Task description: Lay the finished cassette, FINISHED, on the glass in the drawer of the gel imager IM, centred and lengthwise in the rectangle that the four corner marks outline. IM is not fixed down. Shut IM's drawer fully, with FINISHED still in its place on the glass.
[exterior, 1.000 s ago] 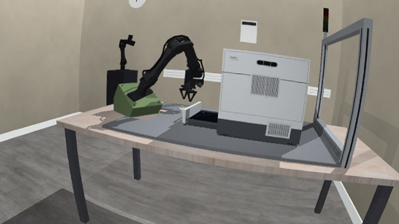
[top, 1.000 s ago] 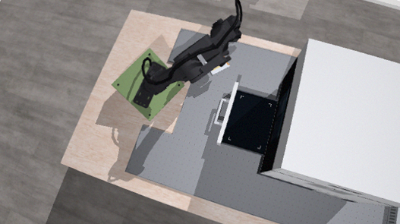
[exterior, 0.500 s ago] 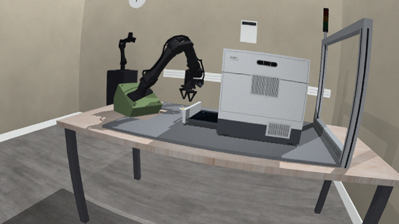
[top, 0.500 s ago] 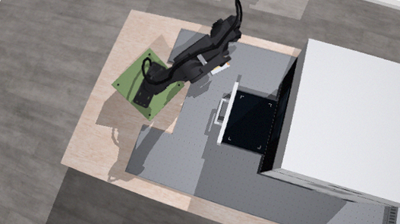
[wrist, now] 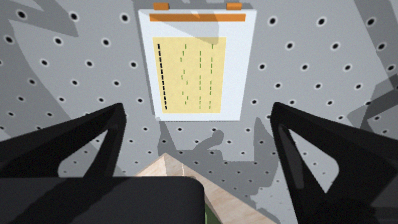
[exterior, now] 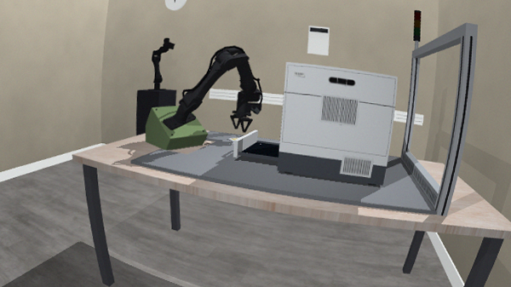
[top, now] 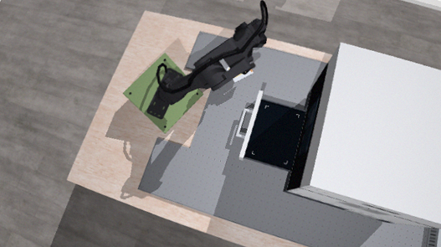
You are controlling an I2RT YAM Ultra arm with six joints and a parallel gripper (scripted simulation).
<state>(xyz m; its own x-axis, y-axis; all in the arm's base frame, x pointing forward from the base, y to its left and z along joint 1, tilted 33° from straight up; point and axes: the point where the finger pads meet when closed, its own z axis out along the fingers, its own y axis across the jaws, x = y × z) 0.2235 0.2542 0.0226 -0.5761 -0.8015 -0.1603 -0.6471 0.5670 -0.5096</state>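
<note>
The cassette FINISHED lies 60 mm below my hand. From my hand the other things lie so: drawer (240 mm ahead, 230 mm to the right, 20 mm below).
</note>
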